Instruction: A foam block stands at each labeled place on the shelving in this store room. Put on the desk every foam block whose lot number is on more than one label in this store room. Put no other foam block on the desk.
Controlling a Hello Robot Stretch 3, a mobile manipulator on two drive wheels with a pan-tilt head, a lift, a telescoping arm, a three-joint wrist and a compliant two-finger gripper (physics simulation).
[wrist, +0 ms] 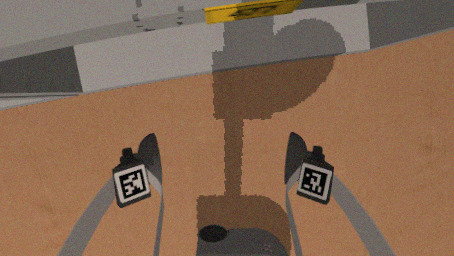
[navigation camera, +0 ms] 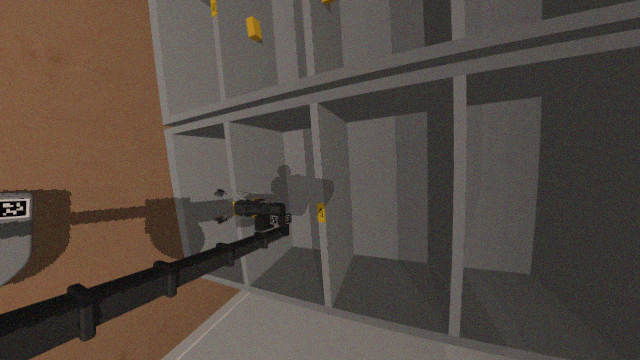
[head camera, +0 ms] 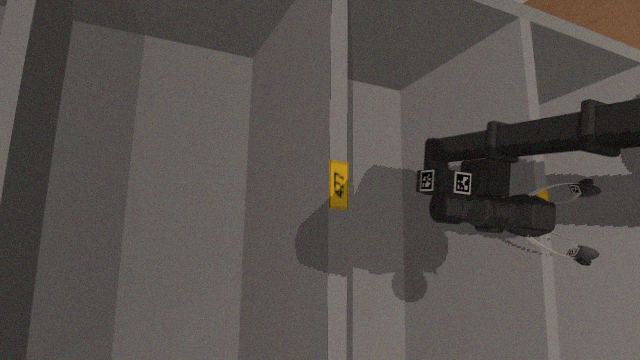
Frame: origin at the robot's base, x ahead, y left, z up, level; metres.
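Seen in the pictures: gripper, fingertip midpoint: (wrist: 222, 151) (navigation camera: 216, 206) (head camera: 593, 222).
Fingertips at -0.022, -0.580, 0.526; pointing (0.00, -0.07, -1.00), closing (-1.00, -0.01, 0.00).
Pixels of each thing's middle, then the offset from my fingertips to it, as dx, dy, dz. "pt": a spot on its surface instead. Level surfaces: height alone.
- yellow label, surface spot: (head camera: 338, 184) pt -0.024, -0.113, +0.450
- yellow foam block, body centre: (navigation camera: 254, 29) +0.959, -0.183, +0.030
- further label, surface spot: (navigation camera: 214, 7) pt +0.901, +0.034, -0.004
- cut-off yellow piece, surface spot: (navigation camera: 327, 1) pt +0.873, -0.126, +0.485
- brown floor, surface height: dz -0.525
My gripper (head camera: 588, 221) (navigation camera: 220, 206) (wrist: 222, 151) is open, with nothing between its fingers. In the wrist view it is over the brown floor, with the shelf edge beyond its tips. In the head view a yellow label (head camera: 338, 184) on a shelf edge reads 477; it also shows in the navigation view (navigation camera: 321, 212). Another yellow label (head camera: 542, 195) (navigation camera: 236, 207) (wrist: 252, 10) is partly hidden by the wrist or cut by the frame; its number is unreadable. A sliver of a yellow foam block (navigation camera: 257, 200) shows behind the wrist. Another yellow foam block (navigation camera: 254, 29) stands in the neighbouring compartment row. The desk does not show.
Grey shelving (head camera: 339, 310) (navigation camera: 457, 200) has upright and cross boards close around the arm (head camera: 540, 137) (navigation camera: 125, 280). A further label (navigation camera: 214, 7) and a cut-off yellow piece (navigation camera: 327, 1) are at the navigation view's top. Part of the robot's base (navigation camera: 12, 250) is over the brown floor (navigation camera: 100, 150).
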